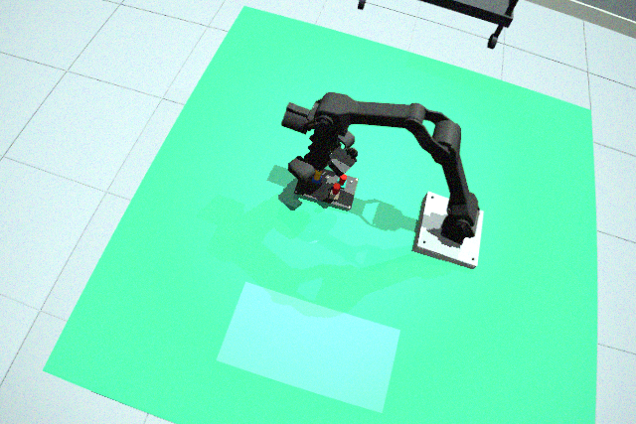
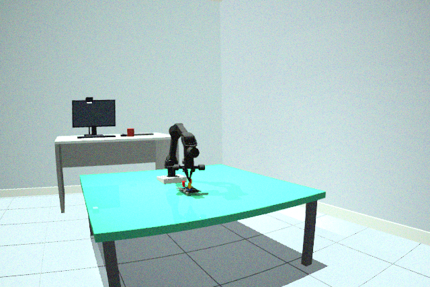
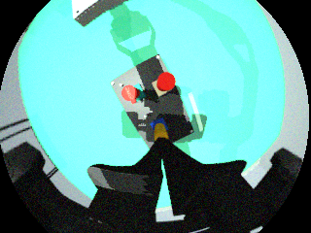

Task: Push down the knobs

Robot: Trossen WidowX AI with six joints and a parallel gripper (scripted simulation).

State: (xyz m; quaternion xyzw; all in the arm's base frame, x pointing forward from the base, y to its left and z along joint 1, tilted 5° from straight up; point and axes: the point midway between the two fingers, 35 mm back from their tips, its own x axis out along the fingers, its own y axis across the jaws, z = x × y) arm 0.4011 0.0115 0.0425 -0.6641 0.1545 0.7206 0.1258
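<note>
Right now the yellow knob is 20 mm below my gripper tip. From my gripper tip the other things lie so: red knob 60 mm behind, 20 mm to the right, 30 mm below.
</note>
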